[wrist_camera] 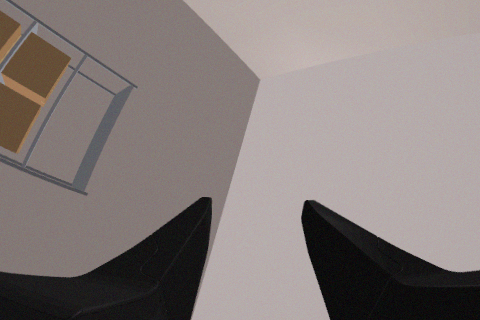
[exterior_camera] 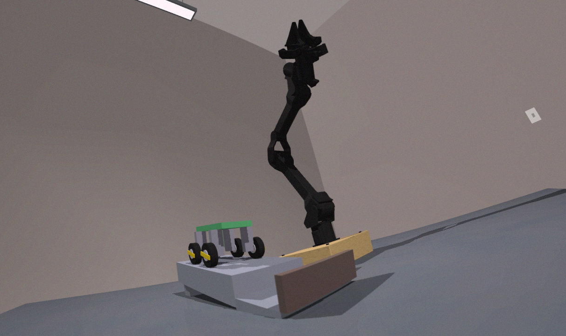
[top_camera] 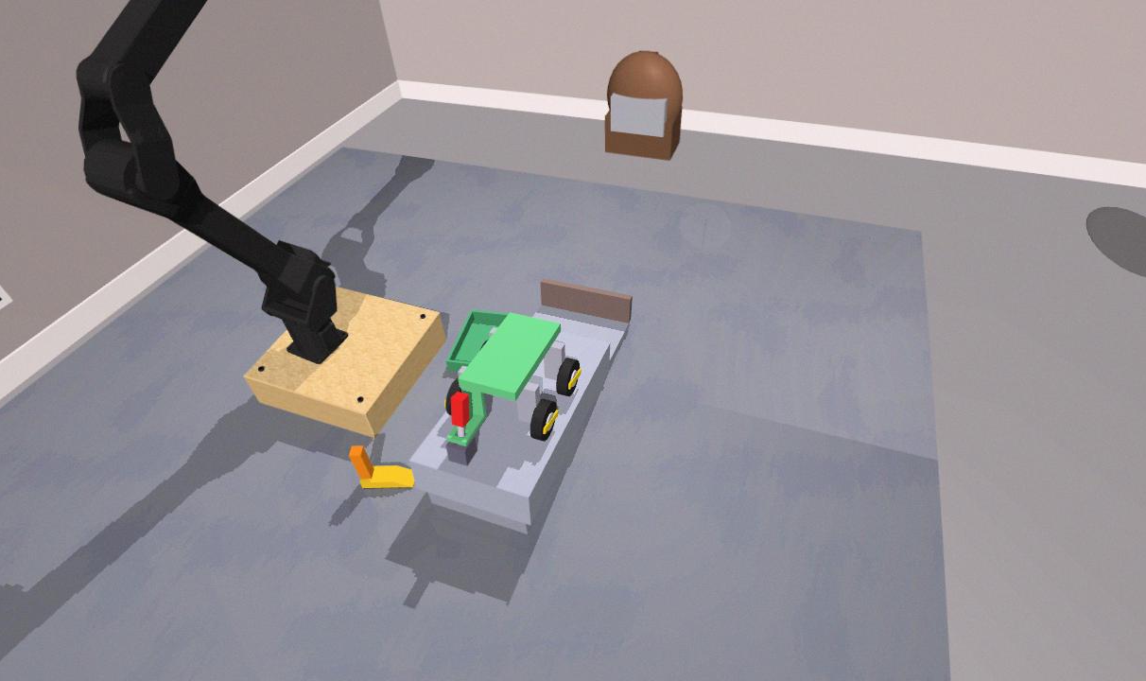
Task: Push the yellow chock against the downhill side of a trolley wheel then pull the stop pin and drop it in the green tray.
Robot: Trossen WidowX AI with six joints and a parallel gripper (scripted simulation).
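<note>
The yellow chock lies 8 cm ahead of my gripper tip, 37 cm to the right of it and 68 cm below it. From my gripper tip the other things lie so: trolley (21 cm ahead, 23 cm to the right, 59 cm below); then red-headed stop pin (20 cm ahead, 33 cm to the right, 57 cm below); then brown board (18 cm ahead, 2 cm to the left, 67 cm below).
</note>
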